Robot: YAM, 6 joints.
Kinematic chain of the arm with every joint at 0, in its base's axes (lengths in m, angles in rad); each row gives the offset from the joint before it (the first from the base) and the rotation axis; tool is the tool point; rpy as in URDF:
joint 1: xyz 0 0 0.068 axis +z
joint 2: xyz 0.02 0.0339 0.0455 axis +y
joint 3: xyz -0.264 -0.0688 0 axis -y
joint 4: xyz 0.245 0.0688 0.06 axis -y
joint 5: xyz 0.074 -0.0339 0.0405 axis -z
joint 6: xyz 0.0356 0 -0.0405 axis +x
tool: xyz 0 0 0 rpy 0 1.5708 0
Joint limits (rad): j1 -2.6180..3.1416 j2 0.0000..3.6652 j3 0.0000..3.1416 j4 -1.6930..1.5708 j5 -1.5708..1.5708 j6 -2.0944..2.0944
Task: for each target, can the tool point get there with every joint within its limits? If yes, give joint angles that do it. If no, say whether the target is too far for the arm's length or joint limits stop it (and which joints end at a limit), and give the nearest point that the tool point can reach.
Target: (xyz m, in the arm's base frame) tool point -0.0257 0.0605 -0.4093
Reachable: no: joint limits stop it (at a limit: joint 2) | nearest point -0.0372 0.0877 -0.3462 | short by 0.070 m
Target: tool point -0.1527 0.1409 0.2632
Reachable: yes | joints 2.2636 1.0145 0.3702 0.9031 -0.8819 -0.6694
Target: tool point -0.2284 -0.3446 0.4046
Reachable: yes | joints -2.1271 2.0941 2.4995 -1.3854 0.3444 -0.7555
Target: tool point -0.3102 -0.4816 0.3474
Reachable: yes | joints -2.1198 2.8224 2.8247 1.0050 0.3817 -0.7031
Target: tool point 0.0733 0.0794 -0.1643
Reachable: yes | joints 0.8049 3.0943 0.5113 1.0144 -0.0618 -0.2607
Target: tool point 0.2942 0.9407 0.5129
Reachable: no: too far | nearest point 0.1786 0.5710 0.3527 | short by 0.419 m
